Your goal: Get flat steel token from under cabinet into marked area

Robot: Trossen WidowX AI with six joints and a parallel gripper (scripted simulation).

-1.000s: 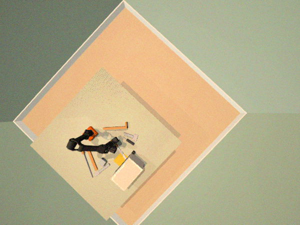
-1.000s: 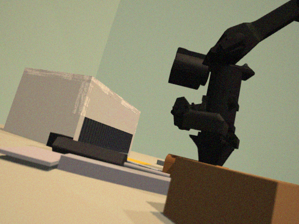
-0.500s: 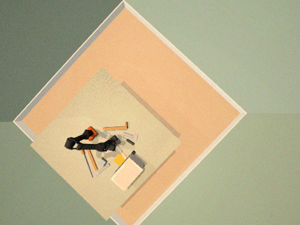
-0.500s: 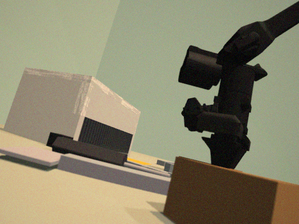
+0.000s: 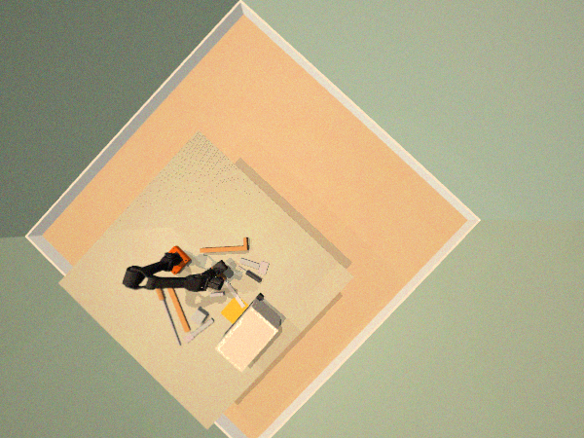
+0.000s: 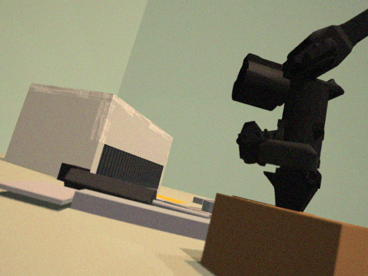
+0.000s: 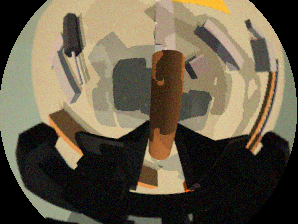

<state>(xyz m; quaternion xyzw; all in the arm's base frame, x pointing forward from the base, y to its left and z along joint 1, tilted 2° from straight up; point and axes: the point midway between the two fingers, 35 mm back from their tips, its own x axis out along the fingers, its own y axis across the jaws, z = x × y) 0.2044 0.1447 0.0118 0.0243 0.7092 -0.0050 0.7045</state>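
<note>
Now: gripper tip 14 cm to the right of the dark screwdriver and 13 cm short of it. Also, from my gripper tip: token: 42 cm ahead, 5 cm to the right; then orange stick: 33 cm to the right, 4 cm ahead.
</note>
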